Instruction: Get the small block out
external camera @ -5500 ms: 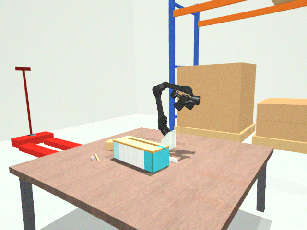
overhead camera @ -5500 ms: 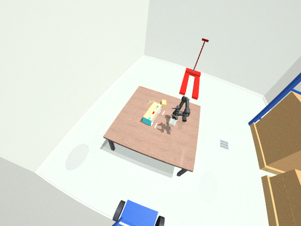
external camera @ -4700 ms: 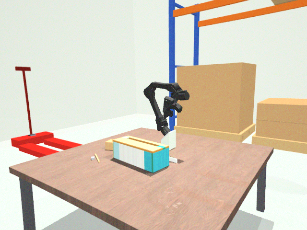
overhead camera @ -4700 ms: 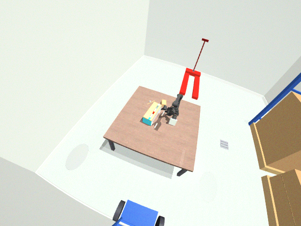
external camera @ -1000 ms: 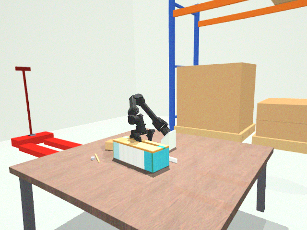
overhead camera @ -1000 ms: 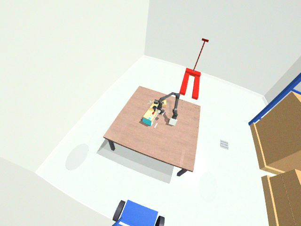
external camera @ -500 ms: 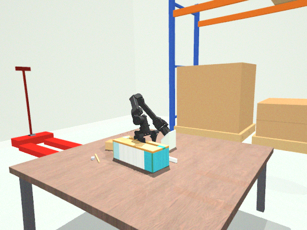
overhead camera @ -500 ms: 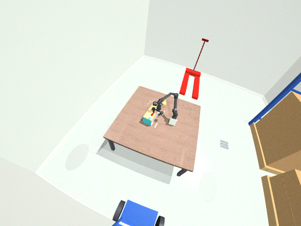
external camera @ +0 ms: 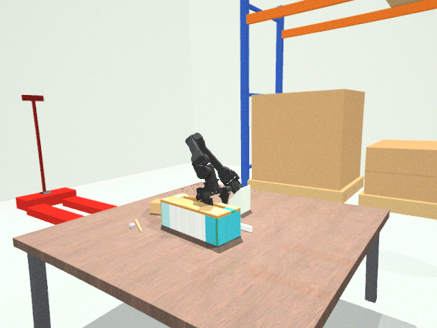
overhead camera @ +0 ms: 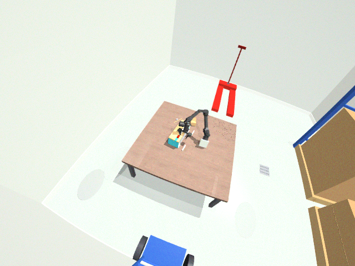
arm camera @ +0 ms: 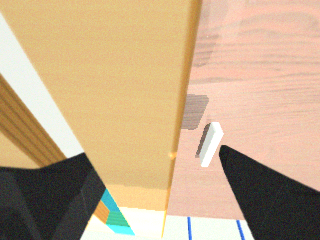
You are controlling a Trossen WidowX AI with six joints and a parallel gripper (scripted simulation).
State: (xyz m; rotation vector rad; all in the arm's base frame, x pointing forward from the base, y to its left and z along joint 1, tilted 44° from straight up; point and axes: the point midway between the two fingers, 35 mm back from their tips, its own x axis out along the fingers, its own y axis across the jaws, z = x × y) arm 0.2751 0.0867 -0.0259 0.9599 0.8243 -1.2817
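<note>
Right now the small red block is 50 mm ahead of my gripper tip and 20 mm to the left of it. Round my gripper tip: thin wooden stick (340 mm to the right, 210 mm ahead, 80 mm below); box (70 mm to the right, 30 mm ahead, 20 mm below); tan block (420 mm to the right, 60 mm below, 10 mm behind).
</note>
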